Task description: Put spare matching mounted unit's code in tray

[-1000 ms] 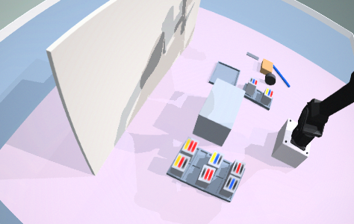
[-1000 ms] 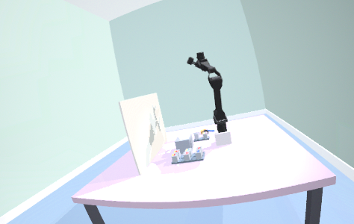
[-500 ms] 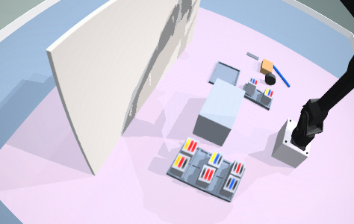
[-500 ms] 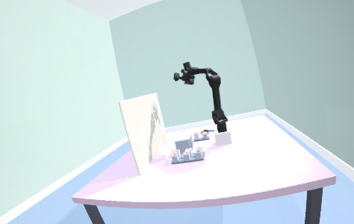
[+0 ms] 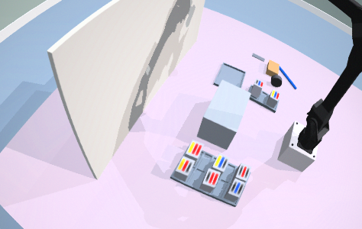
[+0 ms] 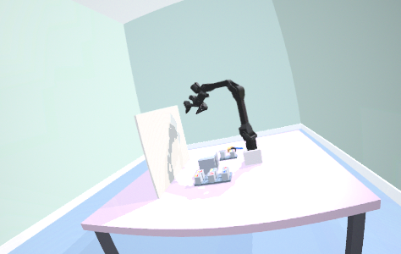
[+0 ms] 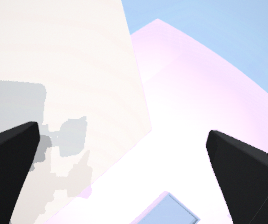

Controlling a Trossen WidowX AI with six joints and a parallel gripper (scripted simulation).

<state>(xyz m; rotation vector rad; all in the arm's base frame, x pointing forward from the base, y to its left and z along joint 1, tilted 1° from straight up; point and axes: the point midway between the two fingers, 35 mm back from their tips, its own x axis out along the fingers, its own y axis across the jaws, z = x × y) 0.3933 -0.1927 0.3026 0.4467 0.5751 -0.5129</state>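
The spare block is 440 mm to the left of my gripper tip, 320 mm below it and 270 mm behind it. The rest, counted from my gripper tip: black cylinder 340 mm below, 240 mm behind, 60 mm to the right; tall panel 270 mm to the left, 140 mm below, 100 mm ahead; shallow grey tray 360 mm below, 80 mm behind, 40 mm to the left.
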